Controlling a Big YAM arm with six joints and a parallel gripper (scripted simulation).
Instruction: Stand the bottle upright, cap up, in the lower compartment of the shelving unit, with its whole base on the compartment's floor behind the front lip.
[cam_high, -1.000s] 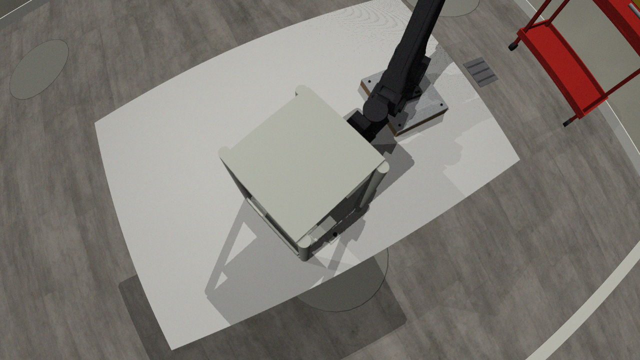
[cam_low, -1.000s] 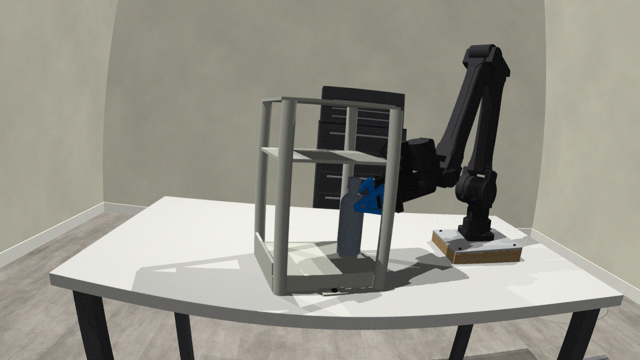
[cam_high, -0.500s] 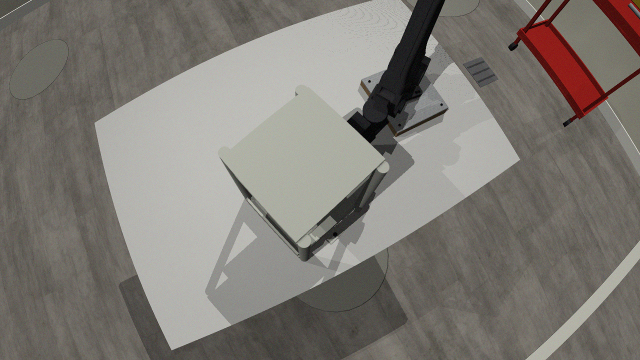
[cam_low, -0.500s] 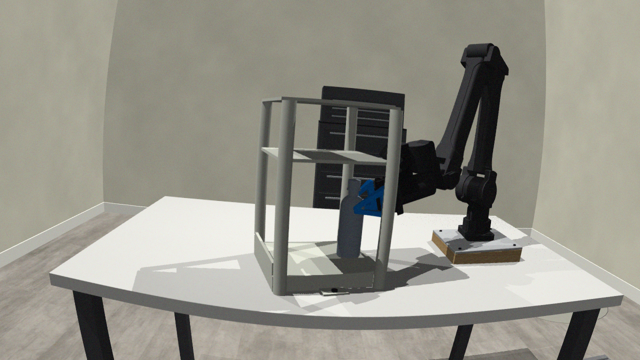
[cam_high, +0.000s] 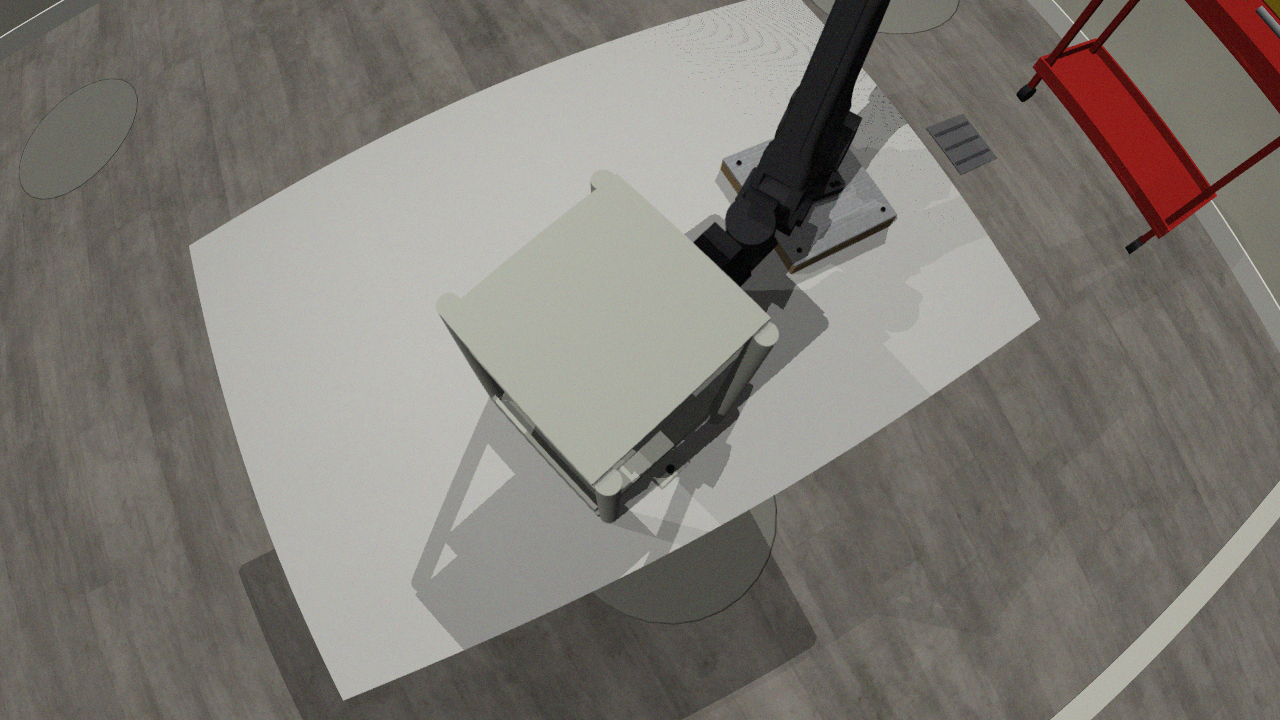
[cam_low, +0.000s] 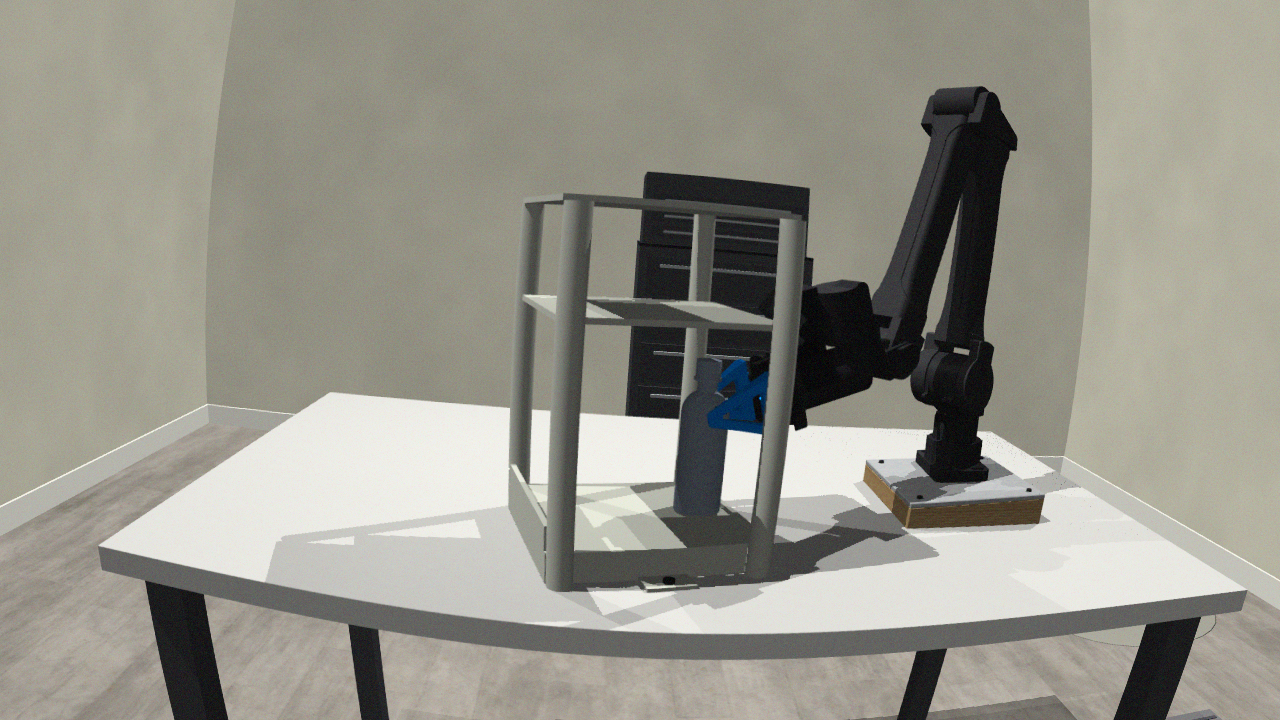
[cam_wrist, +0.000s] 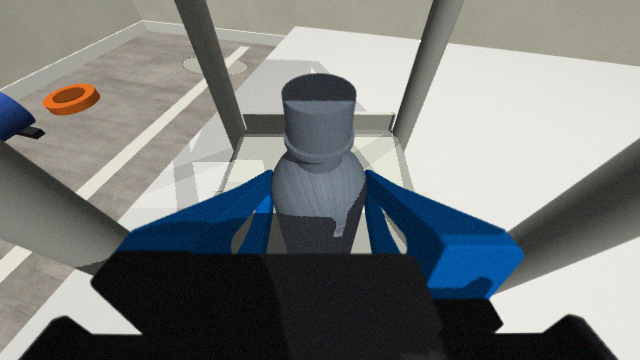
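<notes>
The grey bottle is right at my hand. From my hand the other things lie so: shelving unit 70 mm ahead, 30 mm above, 20 mm to the left.
</notes>
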